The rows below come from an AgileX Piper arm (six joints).
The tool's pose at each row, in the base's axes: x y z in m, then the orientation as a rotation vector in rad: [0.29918, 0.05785, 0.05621, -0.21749, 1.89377, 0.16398]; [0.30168, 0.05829, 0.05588, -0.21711, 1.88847, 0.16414]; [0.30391, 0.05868, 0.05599, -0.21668, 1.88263, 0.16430]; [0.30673, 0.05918, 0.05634, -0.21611, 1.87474, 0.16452]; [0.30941, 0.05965, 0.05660, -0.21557, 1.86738, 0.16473]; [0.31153, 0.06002, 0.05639, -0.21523, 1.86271, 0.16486]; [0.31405, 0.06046, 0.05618, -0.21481, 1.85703, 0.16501]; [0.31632, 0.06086, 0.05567, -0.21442, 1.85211, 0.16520]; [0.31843, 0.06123, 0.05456, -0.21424, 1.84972, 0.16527]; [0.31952, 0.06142, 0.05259, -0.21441, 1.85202, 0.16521]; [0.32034, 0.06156, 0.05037, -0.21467, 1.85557, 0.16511]
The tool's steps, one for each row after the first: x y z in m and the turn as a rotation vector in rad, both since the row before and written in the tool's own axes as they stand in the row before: [-0.00052, -0.00015, 0.00250, 0.00006, -0.00530, -0.00031]; [-0.00083, -0.00014, 0.00210, 0.00009, -0.00584, -0.00034]; [-0.00123, -0.00016, 0.00260, 0.00011, -0.00788, -0.00046]; [-0.00108, -0.00016, 0.00250, 0.00010, -0.00736, -0.00042]; [-0.00045, -0.00013, 0.00211, 0.00006, -0.00467, -0.00027]; [-0.00056, -0.00016, 0.00250, 0.00008, -0.00568, -0.00033]; [-0.00018, -0.00014, 0.00235, 0.00004, -0.00492, -0.00024]; [0.00045, -0.00013, 0.00237, 0.00003, -0.00239, -0.00013]; [0.00157, -0.00007, 0.00162, -0.00003, 0.00230, 0.00013]; [0.00189, -0.00006, 0.00143, -0.00005, 0.00355, 0.00021]
